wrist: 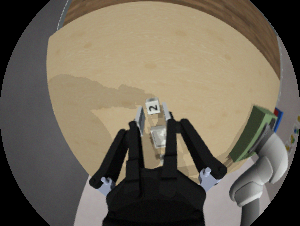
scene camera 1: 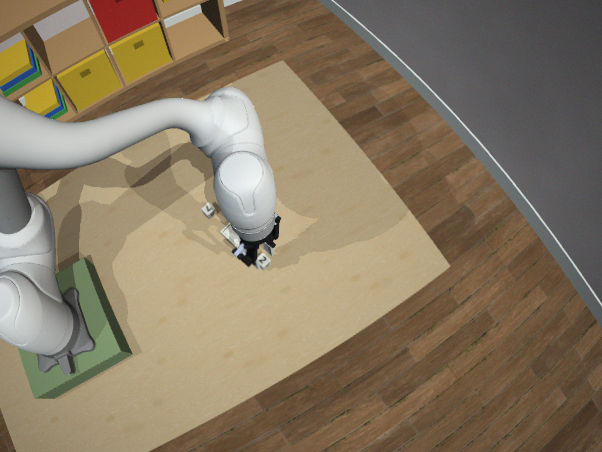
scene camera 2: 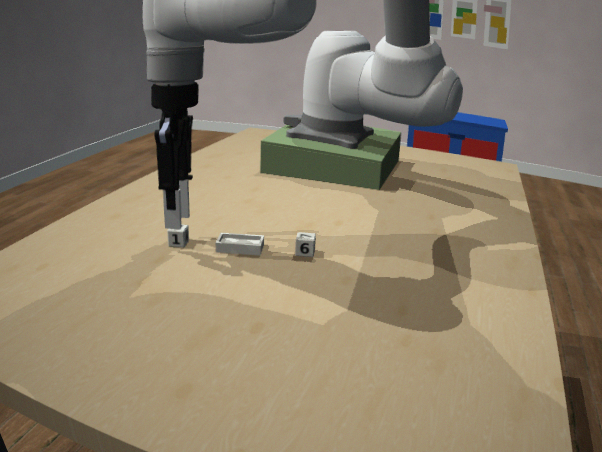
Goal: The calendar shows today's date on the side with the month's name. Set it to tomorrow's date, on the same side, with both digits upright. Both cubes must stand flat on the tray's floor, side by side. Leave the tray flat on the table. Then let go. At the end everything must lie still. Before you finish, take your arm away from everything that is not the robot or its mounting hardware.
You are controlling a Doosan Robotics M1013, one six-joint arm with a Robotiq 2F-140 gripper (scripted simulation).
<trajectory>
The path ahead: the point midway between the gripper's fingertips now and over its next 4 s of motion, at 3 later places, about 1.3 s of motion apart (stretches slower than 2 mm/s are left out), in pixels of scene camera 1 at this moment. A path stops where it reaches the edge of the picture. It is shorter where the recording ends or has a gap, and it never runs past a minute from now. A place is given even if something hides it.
The gripper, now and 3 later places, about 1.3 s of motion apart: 262, 258; 263, 262; 244, 233; 237, 233
</trajectory>
